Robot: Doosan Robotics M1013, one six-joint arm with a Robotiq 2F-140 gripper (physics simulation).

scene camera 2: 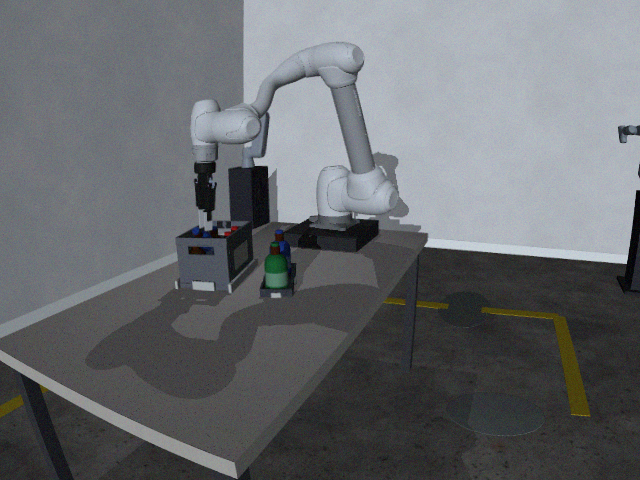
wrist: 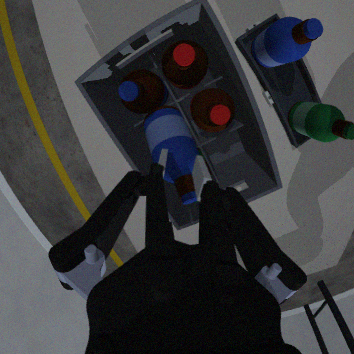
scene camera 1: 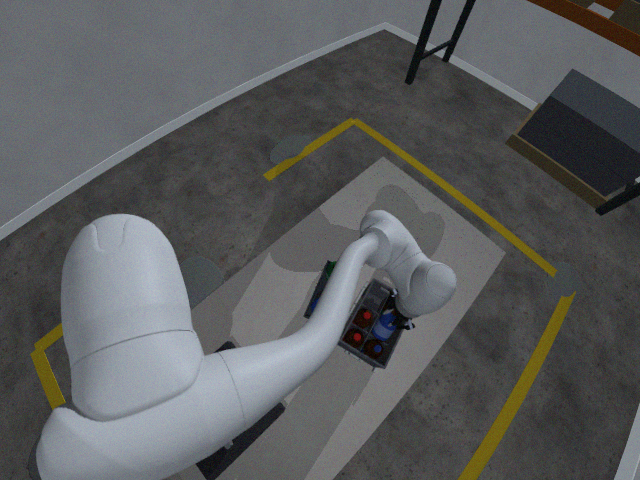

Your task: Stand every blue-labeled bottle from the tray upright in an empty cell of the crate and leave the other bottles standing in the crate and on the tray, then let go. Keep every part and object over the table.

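Places are measured from the arm's base along level axes (x ahead, y left, z up), in metres.
Where they show: gripper, fingertip midpoint: [scene camera 2: 205, 228] [wrist: 179, 161] [scene camera 1: 388, 318]; arm's base, origin of the base link: [scene camera 2: 334, 224].
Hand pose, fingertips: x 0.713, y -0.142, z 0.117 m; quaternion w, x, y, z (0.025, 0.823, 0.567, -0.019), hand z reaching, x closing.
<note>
Things, the pixels of their top centre, and the offset from my fingertips. Level surfaces: height alone.
- grey crate, middle of its top: [wrist: 263, 118] [scene camera 2: 238, 230] [scene camera 1: 360, 302] dz -0.005, dx -0.041, dy +0.114 m
- green bottle, middle of its top: [scene camera 2: 274, 242] [scene camera 1: 336, 264] dz -0.020, dx -0.008, dy +0.286 m
- blue-capped brown bottle, middle of its top: [wrist: 127, 90] [scene camera 2: 213, 226] [scene camera 1: 377, 348] dz -0.017, dx -0.101, dy -0.052 m
- table, its level: dz -0.180 m
The grey crate [scene camera 1: 361, 356] [scene camera 2: 204, 268] [wrist: 95, 105] stands on the table. A blue-labeled bottle [scene camera 1: 384, 326] [wrist: 170, 132] in it looks tilted toward an end cell. A sliver of green shows beside it; what is there is mostly hidden. My gripper [scene camera 1: 391, 317] [scene camera 2: 205, 222] [wrist: 179, 161] points down over the crate, partly open, its fingertips on either side of this bottle's shoulder with no plain grip. The tray [scene camera 2: 266, 291] [wrist: 254, 70] beside the crate holds another blue-labeled bottle [scene camera 1: 313, 304] [scene camera 2: 285, 253] [wrist: 282, 42] and a green bottle [scene camera 1: 331, 267] [scene camera 2: 276, 266] [wrist: 317, 120], both upright.
Two red-capped brown bottles [wrist: 185, 65] [wrist: 212, 110] and a blue-capped brown bottle [wrist: 145, 92] stand in other crate cells. The crate walls rise around my fingertips. The table [scene camera 2: 289, 372] carries the arm's dark base [scene camera 2: 336, 240].
</note>
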